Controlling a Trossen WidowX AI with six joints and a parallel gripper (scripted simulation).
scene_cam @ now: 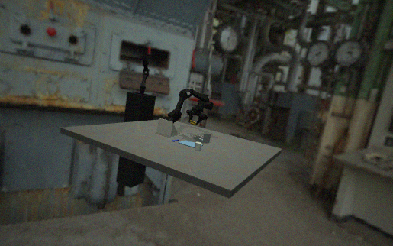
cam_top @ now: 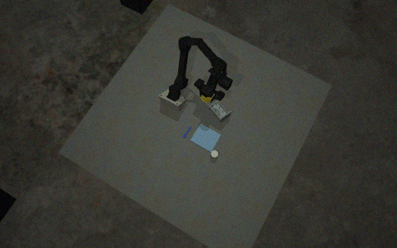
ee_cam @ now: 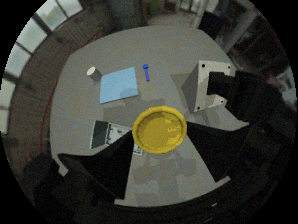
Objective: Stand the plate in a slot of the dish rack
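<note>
The grey dish rack is 100 mm below my gripper tip, 100 mm ahead of it and 10 mm to the left of it. Round my gripper tip: yellow plate (right at my gripper tip); then blue utensil (210 mm to the right, 120 mm below, 10 mm behind); then light blue mat (180 mm to the right, 120 mm below, 110 mm ahead).
</note>
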